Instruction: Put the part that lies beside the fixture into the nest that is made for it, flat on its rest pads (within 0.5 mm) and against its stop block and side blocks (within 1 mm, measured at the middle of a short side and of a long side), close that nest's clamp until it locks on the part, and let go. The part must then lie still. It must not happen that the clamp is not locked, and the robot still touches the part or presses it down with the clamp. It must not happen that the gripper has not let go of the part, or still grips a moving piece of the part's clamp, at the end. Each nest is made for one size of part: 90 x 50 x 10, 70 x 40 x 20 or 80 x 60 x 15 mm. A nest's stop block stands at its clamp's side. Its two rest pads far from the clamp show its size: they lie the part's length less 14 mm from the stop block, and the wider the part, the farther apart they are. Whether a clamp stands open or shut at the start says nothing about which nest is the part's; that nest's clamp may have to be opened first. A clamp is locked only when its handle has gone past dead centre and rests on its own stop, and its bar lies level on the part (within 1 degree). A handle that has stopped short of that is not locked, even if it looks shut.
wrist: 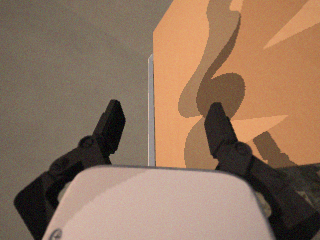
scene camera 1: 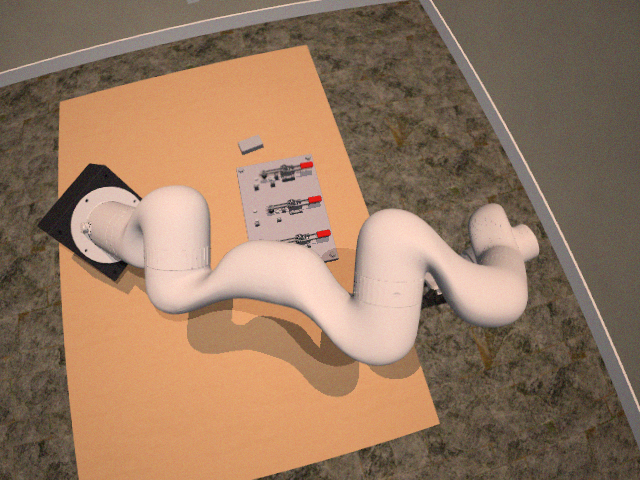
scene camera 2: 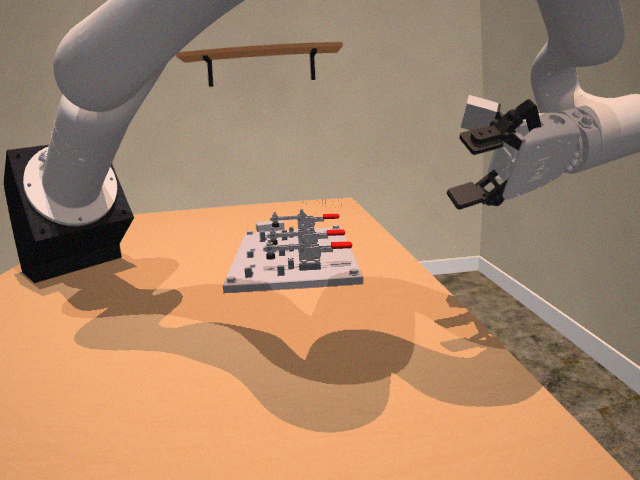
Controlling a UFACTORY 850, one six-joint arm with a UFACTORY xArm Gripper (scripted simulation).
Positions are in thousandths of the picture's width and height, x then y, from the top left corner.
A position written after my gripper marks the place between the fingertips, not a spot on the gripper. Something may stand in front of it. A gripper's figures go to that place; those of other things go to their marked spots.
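There's a grey fixture plate (scene camera 2: 524,555) that sits 76 cm from the lens, and then my gripper (scene camera 2: 716,361), which is 51 cm from the lens.
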